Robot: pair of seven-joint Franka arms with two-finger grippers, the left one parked.
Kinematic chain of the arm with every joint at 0, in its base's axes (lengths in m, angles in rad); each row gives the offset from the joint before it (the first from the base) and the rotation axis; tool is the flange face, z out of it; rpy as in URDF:
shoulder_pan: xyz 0 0 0.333 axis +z
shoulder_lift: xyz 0 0 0 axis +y
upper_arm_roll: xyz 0 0 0.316 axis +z
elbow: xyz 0.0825 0 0 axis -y
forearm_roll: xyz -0.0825 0 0.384 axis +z
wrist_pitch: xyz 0 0 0 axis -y
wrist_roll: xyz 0.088 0 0 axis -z
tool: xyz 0 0 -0.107 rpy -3.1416 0 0
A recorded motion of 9 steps. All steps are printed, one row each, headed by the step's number.
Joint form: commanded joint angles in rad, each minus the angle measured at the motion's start. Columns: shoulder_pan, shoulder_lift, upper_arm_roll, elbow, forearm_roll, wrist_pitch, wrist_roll.
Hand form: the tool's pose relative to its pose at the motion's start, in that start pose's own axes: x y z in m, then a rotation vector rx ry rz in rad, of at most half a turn. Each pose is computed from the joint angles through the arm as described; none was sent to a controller.
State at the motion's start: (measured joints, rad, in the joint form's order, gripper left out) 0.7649 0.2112 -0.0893 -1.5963 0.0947 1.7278 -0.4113
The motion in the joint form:
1: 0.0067 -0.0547 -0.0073 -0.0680 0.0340 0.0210 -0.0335
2: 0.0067 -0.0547 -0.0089 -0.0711 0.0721 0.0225 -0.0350
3: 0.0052 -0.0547 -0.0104 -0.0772 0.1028 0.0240 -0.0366
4: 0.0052 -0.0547 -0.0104 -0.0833 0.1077 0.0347 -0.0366
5: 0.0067 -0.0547 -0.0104 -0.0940 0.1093 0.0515 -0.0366
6: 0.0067 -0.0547 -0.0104 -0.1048 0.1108 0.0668 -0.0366
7: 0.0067 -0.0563 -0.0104 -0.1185 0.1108 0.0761 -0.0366
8: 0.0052 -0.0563 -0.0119 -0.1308 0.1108 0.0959 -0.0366
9: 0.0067 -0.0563 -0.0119 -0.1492 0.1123 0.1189 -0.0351
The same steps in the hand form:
1: -0.0137 -0.0074 -0.0019 0.0305 0.0224 -0.0252
2: -0.0128 -0.0096 -0.0008 0.0650 0.0367 -0.0181
3: -0.0128 -0.0103 0.0016 0.0940 0.0456 -0.0104
4: -0.0123 -0.0101 0.0035 0.0962 0.0517 -0.0080
5: -0.0115 -0.0102 0.0072 0.0945 0.0576 -0.0067
6: -0.0112 -0.0095 0.0110 0.0935 0.0621 -0.0040
7: -0.0122 -0.0091 0.0158 0.0943 0.0595 -0.0017
8: -0.0125 -0.0064 0.0199 0.0903 0.0665 0.0041
9: -0.0123 -0.0062 0.0267 0.0887 0.0707 0.0084

